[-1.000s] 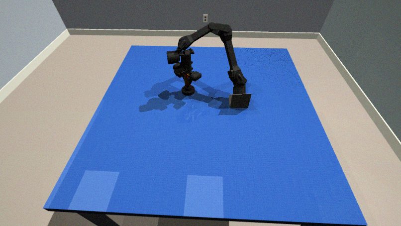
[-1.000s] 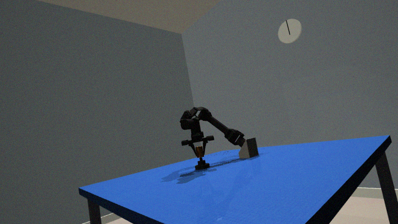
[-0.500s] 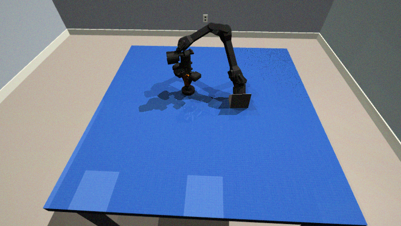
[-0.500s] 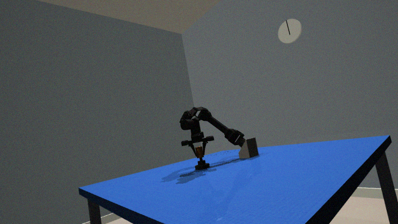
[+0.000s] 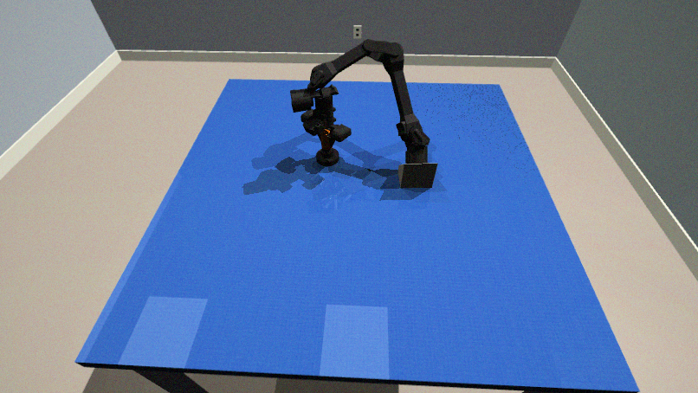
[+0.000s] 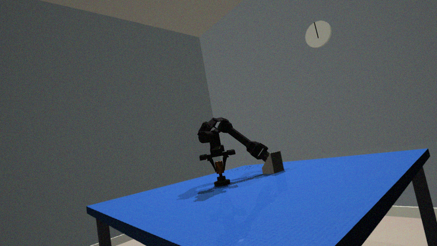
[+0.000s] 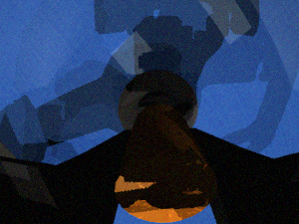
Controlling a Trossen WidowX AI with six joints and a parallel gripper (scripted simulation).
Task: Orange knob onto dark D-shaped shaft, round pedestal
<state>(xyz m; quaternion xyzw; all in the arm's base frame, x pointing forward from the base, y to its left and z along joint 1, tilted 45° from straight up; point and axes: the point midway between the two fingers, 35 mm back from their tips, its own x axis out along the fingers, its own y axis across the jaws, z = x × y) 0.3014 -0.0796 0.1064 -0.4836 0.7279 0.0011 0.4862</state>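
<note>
Right now my gripper tip is 20 mm below the orange knob. From my gripper tip the other things lie so: dark round pedestal (40 mm below).
</note>
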